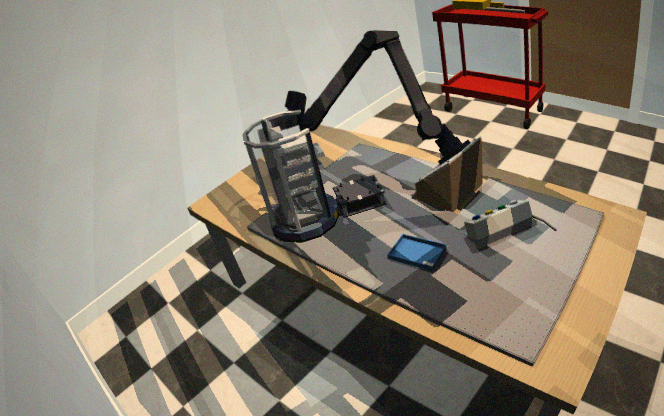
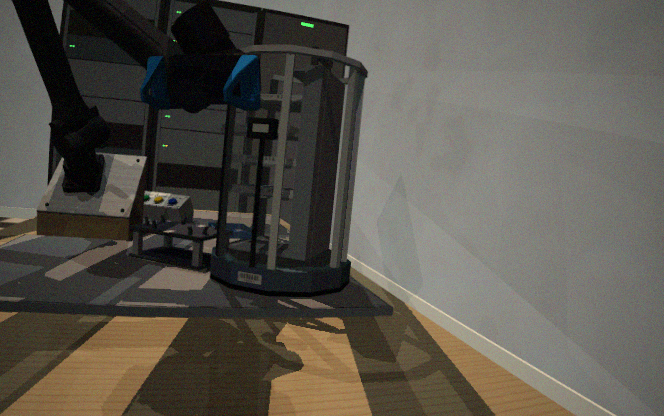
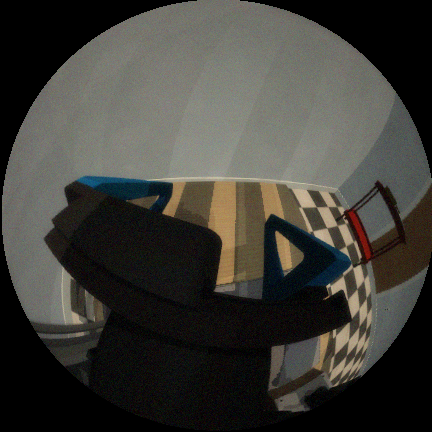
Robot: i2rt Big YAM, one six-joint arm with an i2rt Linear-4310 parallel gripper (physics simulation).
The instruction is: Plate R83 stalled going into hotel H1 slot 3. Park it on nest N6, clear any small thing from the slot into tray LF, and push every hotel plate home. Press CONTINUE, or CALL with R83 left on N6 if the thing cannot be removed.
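Places are measured from the arm's base along level axes (x ahead, y left, z up), in metres.
Pixels of known places: gripper, fingertip midpoint: [image 2: 182, 95] [image 3: 220, 203]; arm's base at its link origin: [image 1: 455, 153] [image 2: 84, 174].
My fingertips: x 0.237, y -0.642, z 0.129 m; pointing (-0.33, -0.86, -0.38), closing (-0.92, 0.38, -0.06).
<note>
Ahead of a thing's pixels: the offset from my fingertips to its middle. "*": to the spot under its first point.
My gripper [image 2: 201, 97] [image 3: 220, 203] is open, with nothing between its blue fingers. It is high up, at the level of the top rim of a round clear-walled enclosure, whose dark blue base [image 1: 306, 232] [image 2: 280, 281] stands on the mat. Inside are upright grey columns and several pale shelves or plates; slot 3, R83 and any small thing cannot be made out. A dark nest stand with short pegs {* dy +0.381, dx +0.018, dz -0.205 m} [image 1: 359, 190] [image 2: 175, 231] is beside the enclosure; no pale plate is discernible on it. The blue tray {dy +0.704, dx +0.148, dz -0.256 m} [image 1: 416, 249] and a button box {dy +0.887, dx -0.072, dz -0.223 m} [image 1: 500, 221] [image 2: 167, 207] lie beyond.
The arm rises from a wedge-shaped base [image 1: 452, 182] [image 2: 85, 223]. The enclosure's top rim [image 1: 248, 141] [image 2: 320, 52] [image 3: 70, 328] and posts are close to the gripper. A black upright carries a framed label {dy +0.143, dx +0.113, dz -0.014 m} [image 2: 261, 128]. A red cart [image 1: 480, 19] and dark cabinets [image 2: 305, 37] stand farther off.
</note>
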